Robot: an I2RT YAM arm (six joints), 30 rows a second.
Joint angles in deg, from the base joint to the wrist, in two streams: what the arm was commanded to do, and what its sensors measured. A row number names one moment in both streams.
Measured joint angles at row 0:
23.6, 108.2, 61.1, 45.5, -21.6, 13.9
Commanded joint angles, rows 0 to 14:
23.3, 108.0, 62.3, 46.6, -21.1, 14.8
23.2, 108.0, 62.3, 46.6, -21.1, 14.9
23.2, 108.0, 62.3, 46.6, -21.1, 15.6
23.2, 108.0, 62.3, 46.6, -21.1, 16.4
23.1, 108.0, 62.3, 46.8, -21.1, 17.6
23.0, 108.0, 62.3, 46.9, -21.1, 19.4
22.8, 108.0, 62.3, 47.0, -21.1, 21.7
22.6, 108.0, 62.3, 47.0, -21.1, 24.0
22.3, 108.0, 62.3, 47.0, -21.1, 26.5
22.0, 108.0, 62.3, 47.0, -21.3, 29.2
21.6, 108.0, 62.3, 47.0, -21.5, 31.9
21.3, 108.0, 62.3, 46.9, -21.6, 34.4
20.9, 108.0, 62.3, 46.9, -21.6, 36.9
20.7, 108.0, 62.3, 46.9, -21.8, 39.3
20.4, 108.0, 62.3, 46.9, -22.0, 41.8
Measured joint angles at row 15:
21.4, 108.3, 61.1, 46.1, -21.6, 31.3
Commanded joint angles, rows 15 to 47:
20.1, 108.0, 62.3, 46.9, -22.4, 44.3
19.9, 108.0, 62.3, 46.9, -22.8, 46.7
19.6, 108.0, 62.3, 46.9, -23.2, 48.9
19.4, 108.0, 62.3, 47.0, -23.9, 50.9
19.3, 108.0, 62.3, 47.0, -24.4, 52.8
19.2, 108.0, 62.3, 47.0, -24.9, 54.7
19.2, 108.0, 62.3, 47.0, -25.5, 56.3
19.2, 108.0, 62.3, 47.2, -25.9, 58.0
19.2, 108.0, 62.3, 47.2, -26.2, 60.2
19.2, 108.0, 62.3, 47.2, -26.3, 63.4
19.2, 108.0, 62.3, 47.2, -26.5, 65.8
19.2, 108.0, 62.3, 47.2, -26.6, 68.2
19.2, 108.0, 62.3, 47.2, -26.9, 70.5
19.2, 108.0, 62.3, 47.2, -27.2, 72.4
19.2, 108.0, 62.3, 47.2, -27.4, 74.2
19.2, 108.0, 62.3, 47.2, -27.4, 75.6
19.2, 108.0, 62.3, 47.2, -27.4, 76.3
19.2, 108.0, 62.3, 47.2, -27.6, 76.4
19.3, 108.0, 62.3, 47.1, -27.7, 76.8
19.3, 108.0, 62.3, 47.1, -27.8, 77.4
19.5, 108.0, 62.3, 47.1, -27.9, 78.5
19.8, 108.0, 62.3, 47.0, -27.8, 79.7
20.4, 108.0, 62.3, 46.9, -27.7, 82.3
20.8, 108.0, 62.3, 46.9, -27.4, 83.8
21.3, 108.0, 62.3, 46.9, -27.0, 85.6
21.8, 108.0, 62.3, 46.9, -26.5, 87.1
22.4, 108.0, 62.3, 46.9, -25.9, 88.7
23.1, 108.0, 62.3, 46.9, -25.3, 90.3
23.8, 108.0, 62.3, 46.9, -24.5, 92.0
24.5, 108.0, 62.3, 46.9, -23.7, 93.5
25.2, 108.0, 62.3, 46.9, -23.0, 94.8
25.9, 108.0, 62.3, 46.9, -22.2, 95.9
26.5, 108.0, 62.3, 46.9, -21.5, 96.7
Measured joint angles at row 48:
24.2, 108.3, 61.1, 46.1, -24.8, 89.6
